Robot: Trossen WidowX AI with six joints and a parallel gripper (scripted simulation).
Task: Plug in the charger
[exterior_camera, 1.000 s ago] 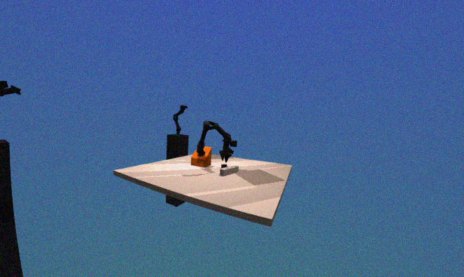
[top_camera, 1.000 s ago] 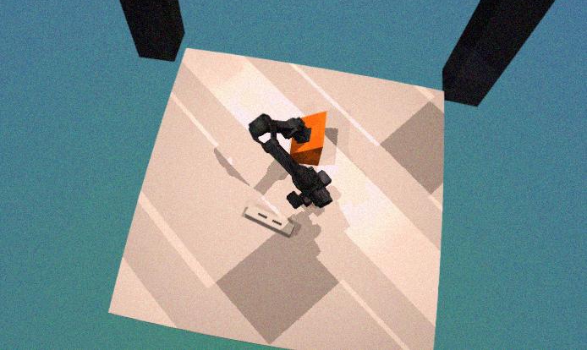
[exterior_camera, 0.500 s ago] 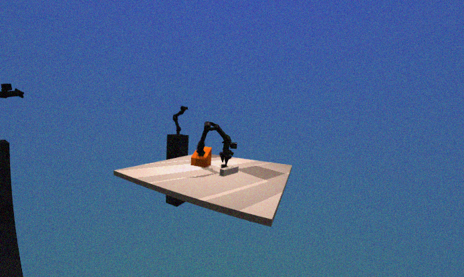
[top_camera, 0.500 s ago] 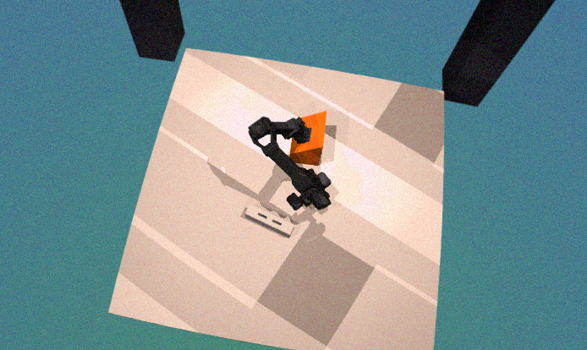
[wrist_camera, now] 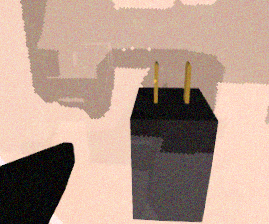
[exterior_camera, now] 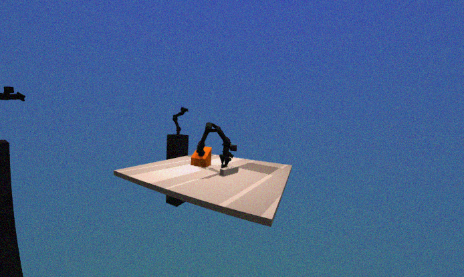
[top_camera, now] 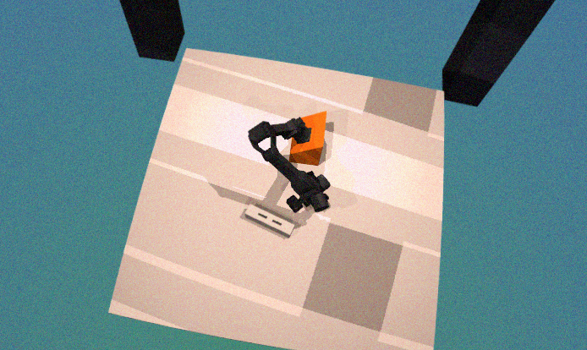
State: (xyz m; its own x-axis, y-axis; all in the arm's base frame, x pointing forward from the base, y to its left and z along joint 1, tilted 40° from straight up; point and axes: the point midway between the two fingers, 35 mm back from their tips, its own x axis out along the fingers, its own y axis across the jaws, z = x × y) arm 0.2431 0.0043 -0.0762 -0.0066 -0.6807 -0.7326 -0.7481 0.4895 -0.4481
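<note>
Right now the two-prong charger is 10 mm to the left of my gripper tip, 10 mm below it and 10 mm ahead of it.
</note>
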